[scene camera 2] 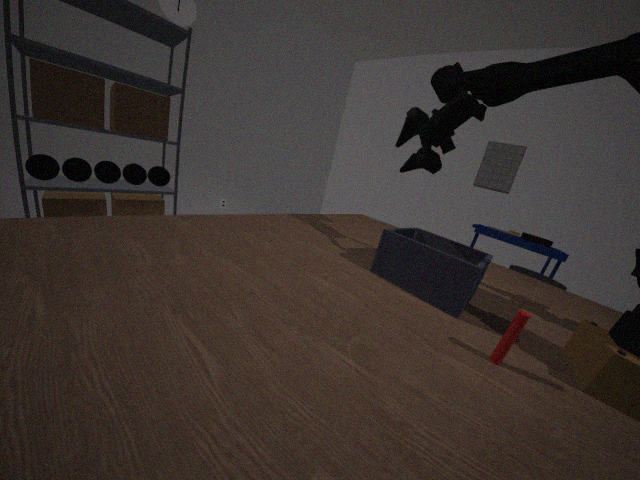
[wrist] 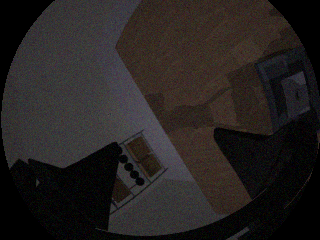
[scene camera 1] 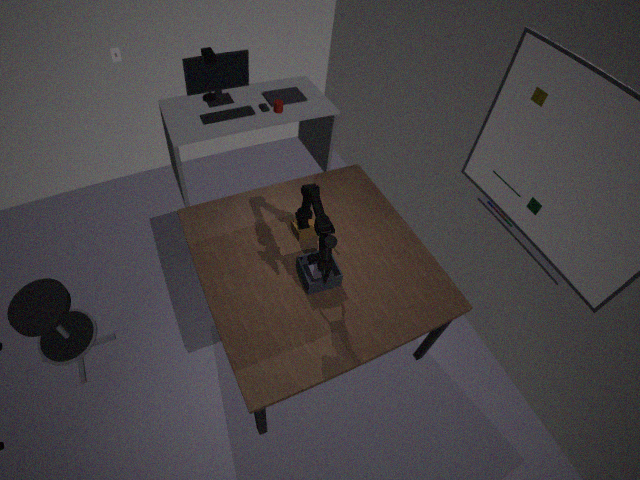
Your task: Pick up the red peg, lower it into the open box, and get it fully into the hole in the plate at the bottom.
I see my gripper (scene camera 2: 398, 158), a blue box (scene camera 2: 444, 273) and a red peg (scene camera 2: 520, 319).
The blue box also shows in scene camera 1 (scene camera 1: 336, 276). My gripper is seen too in the wrist view (wrist: 168, 141). The wrist view misses the red peg: it is out of frame.
